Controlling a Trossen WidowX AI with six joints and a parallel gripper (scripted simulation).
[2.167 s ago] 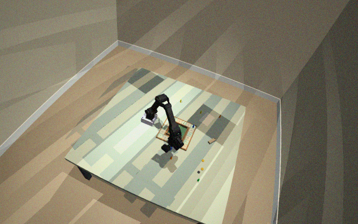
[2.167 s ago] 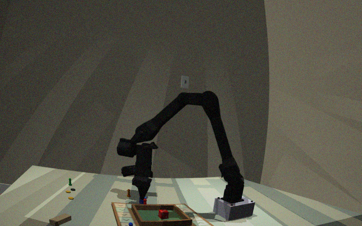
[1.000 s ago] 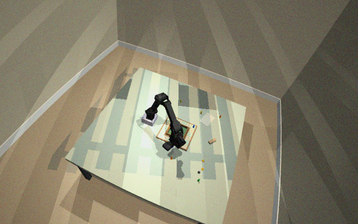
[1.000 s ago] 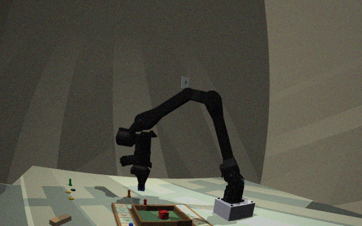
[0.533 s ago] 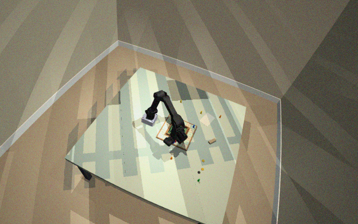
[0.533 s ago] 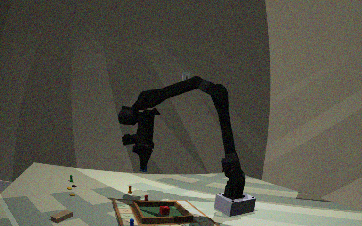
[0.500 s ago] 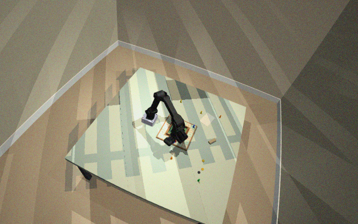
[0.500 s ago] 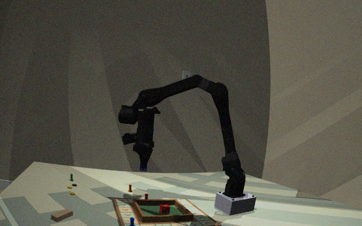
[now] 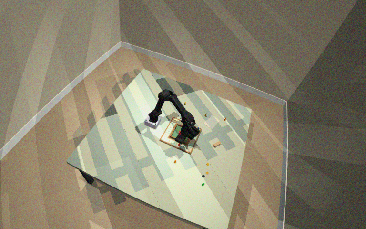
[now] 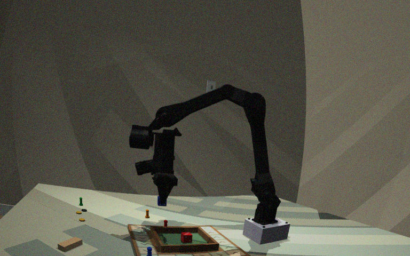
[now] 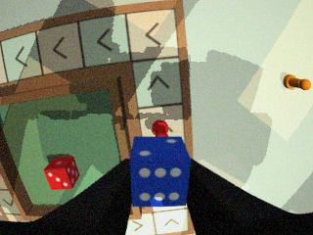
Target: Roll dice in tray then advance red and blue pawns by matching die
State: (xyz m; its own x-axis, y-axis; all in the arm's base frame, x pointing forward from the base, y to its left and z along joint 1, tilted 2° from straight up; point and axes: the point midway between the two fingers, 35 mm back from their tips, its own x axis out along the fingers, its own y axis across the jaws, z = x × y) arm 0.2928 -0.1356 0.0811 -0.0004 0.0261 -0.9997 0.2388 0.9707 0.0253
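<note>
Now: the red pawn 8 cm below my gripper tip and 1 cm behind it. Round my gripper tip: black disc: 24 cm ahead, 21 cm to the right, 11 cm below; then blue pawn: 21 cm to the left, 10 cm ahead, 8 cm below; then green tray: 11 cm to the left, 10 cm below, 2 cm behind.
</note>
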